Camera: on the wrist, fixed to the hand. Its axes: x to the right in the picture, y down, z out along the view.
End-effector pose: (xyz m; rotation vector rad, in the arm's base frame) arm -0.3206 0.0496 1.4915 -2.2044 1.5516 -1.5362
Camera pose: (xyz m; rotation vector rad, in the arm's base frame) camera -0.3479 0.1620 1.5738 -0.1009 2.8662 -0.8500
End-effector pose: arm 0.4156 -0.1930 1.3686 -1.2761 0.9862 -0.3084
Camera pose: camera 0.3395 -0.2752 1.4559 -0.6050 2.1964 1.0935
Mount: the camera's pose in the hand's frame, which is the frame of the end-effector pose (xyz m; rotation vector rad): -0.0260 -0.0803 -0.1142 -0.6347 0.3774 1.5798
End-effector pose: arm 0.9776 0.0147 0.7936 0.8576 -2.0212 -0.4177
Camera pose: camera 1.1152 -0.0202 0.7958 -0.9991 -1.4729 0.0601
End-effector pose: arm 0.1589 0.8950 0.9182 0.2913 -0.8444 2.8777
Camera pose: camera 0.1815 1.0226 0.8601 0.7294 1.1895 -1.4122
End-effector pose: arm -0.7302 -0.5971 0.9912 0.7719 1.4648 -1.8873
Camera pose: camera -0.7669 -0.4673 1.0357 1.3549 0.9067 -0.0932
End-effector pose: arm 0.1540 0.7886 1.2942 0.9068 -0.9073 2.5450
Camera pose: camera 0.1572 0.9221 1.2458 0.5180 1.6426 -1.6183
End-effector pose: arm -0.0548 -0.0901 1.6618 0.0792 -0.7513 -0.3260
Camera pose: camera -0.0158 -0.1630 1.5463 -0.9923 -0.1423 0.9506
